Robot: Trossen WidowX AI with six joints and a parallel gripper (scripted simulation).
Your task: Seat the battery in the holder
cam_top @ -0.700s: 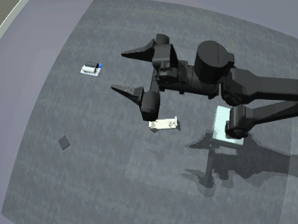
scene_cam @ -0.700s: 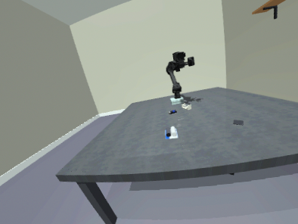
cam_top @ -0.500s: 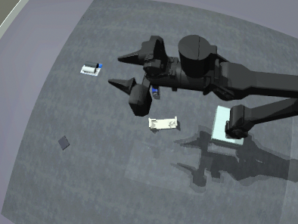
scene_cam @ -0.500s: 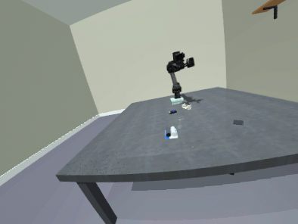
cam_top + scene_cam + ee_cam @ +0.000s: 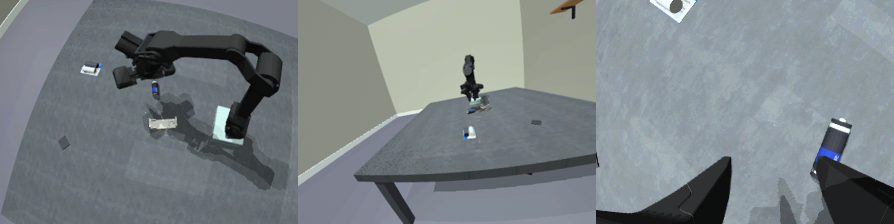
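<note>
My gripper tip is 5 cm past the battery, 2 cm to the left of it and 9 cm above it. From my gripper tip the other things lie so: dark flat square: 29 cm ahead, 24 cm to the left, 10 cm below.
</note>
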